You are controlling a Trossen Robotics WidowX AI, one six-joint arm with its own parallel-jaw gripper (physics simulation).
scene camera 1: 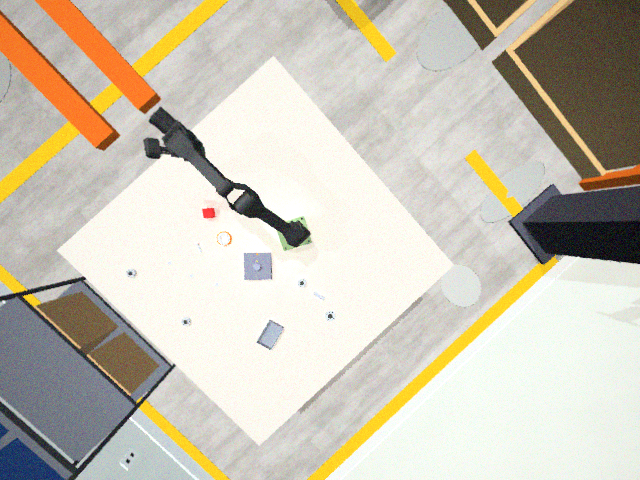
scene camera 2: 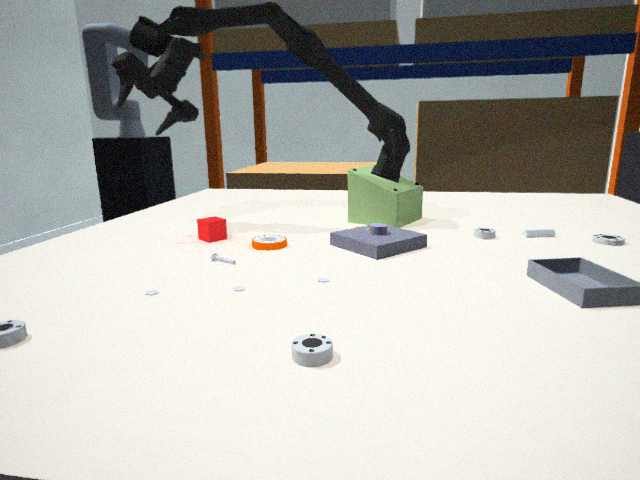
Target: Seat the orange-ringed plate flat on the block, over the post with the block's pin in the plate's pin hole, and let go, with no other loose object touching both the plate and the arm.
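Where they show: gripper, fingertip midpoint: [scene camera 1: 170, 158] [scene camera 2: 138, 121]; arm's base at its link origin: [scene camera 1: 297, 229] [scene camera 2: 385, 174].
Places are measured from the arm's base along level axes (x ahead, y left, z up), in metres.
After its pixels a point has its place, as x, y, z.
Note:
The orange-ringed plate [scene camera 1: 223, 244] {0.305, -0.171, -0.099} [scene camera 2: 269, 245] {0.314, -0.178, -0.094} lies flat on the table, between the red cube and the block, apart from both. The dark grey square block [scene camera 1: 250, 274] {0.300, 0.016, -0.079} [scene camera 2: 361, 245] {0.315, -0.013, -0.086} stands on the table, its round post [scene camera 1: 257, 266] {0.248, 0.008, -0.063} [scene camera 2: 378, 228] {0.268, 0.011, -0.066} bare. Small orange and yellow marks show on the block near the post; which is the pin I cannot tell. My gripper [scene camera 2: 140, 117] {0.179, -0.503, 0.124} is open and empty, high above the table at the left in scene camera 2, well away from plate and block. In scene camera 1 its fingers are hard to make out.
A red cube [scene camera 1: 208, 212] {0.250, -0.315, -0.063} [scene camera 2: 211, 229] {0.277, -0.307, -0.078} sits beside the plate. A bolt [scene camera 1: 199, 247] {0.395, -0.230, -0.096} [scene camera 2: 223, 258] {0.400, -0.228, -0.095} lies nearby. The green box [scene camera 1: 285, 240] {0.070, 0.002, -0.011} [scene camera 2: 372, 201] {0.085, -0.020, -0.049} stands under the arm's base, behind the block. A grey tray [scene camera 1: 270, 334] {0.427, 0.295, -0.101} [scene camera 2: 610, 297] {0.483, 0.306, -0.091} and several grey rings lie farther off.

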